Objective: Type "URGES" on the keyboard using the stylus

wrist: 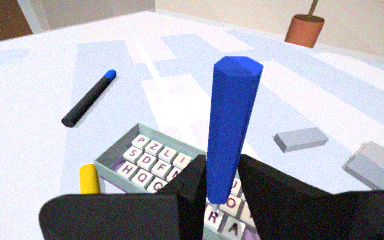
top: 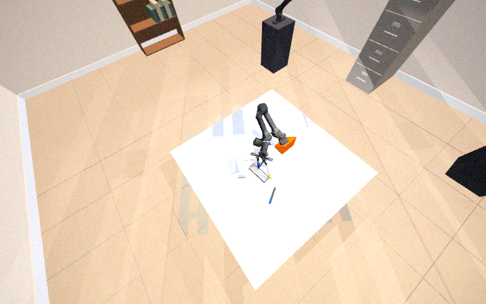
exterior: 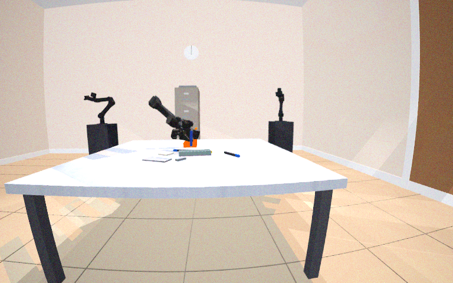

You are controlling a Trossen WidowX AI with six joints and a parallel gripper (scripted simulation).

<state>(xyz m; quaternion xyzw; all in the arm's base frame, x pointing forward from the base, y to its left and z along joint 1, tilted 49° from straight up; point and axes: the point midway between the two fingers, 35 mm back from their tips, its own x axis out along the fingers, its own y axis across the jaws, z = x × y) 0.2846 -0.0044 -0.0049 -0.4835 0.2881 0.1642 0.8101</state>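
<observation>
The yellow pen lies 8 cm to the left of my gripper tip, 7 cm below it and 5 cm behind it. From my gripper tip the other things lie so: blue stylus 2 cm below; grey block 15 cm ahead, 8 cm below, 5 cm to the right.
</observation>
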